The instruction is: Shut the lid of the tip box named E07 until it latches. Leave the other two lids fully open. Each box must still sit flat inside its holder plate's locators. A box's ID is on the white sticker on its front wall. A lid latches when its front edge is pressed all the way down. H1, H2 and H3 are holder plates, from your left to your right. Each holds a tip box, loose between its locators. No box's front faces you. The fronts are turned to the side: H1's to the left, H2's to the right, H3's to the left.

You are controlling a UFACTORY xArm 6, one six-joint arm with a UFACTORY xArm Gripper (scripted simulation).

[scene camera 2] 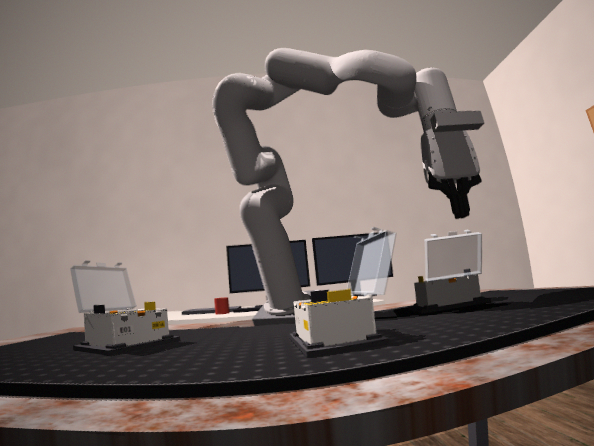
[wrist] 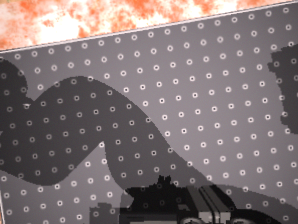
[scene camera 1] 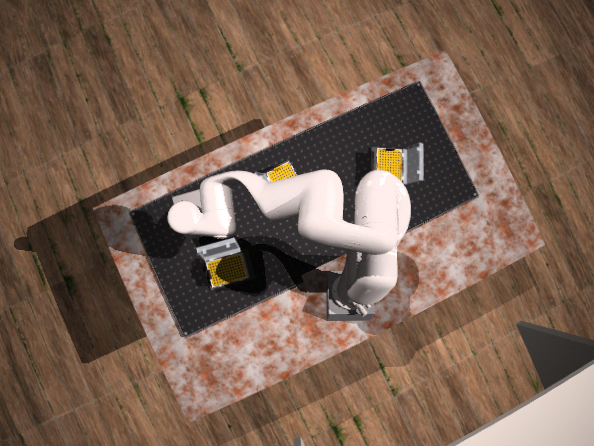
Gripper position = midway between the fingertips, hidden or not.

I see my gripper [scene camera 2: 462, 217], a tip box [scene camera 2: 332, 323] and a tip box [scene camera 2: 448, 258].
